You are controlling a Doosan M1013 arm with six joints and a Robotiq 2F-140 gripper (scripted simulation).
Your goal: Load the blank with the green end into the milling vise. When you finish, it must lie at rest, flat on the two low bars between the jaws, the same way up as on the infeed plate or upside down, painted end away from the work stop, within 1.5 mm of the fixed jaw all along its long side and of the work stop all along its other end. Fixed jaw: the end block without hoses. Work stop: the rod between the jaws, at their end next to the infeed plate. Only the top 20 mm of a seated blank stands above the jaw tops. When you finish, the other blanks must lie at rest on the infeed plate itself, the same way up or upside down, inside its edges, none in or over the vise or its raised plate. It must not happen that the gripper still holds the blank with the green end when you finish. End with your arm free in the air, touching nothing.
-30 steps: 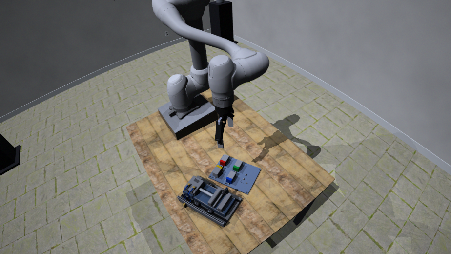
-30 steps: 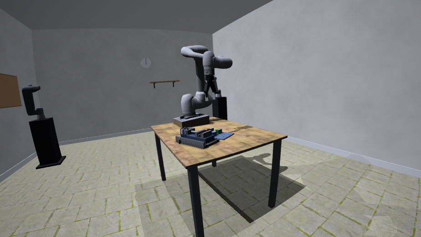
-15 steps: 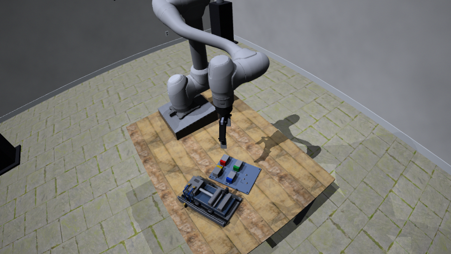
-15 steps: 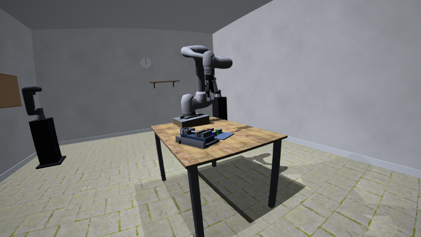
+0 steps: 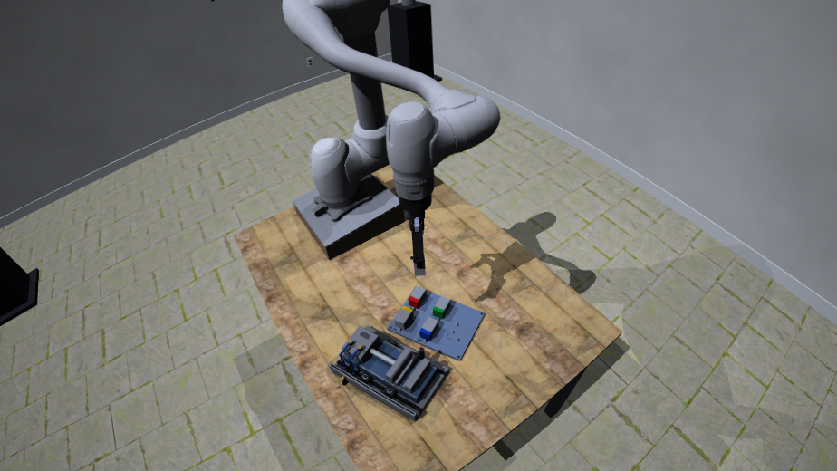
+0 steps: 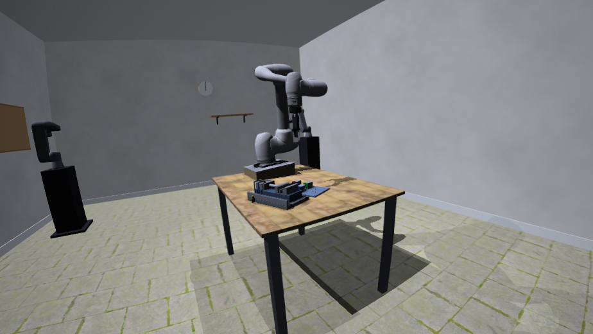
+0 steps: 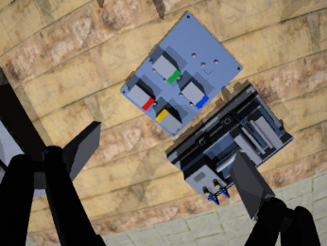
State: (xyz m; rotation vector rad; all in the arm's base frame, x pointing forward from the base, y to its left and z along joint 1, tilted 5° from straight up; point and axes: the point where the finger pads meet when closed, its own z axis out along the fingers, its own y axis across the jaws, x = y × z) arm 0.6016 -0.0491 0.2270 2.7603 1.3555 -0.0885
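The red-ended blank lies 60 mm behind my hand, 20 mm to the left of it and 290 mm below it. From my hand the other things lie so: yellow-ended blank 30 mm behind, 60 mm to the right, 290 mm below; blue-ended blank 60 mm ahead, 30 mm to the right, 290 mm below; work stop rod 140 mm ahead, 130 mm to the right, 230 mm below.
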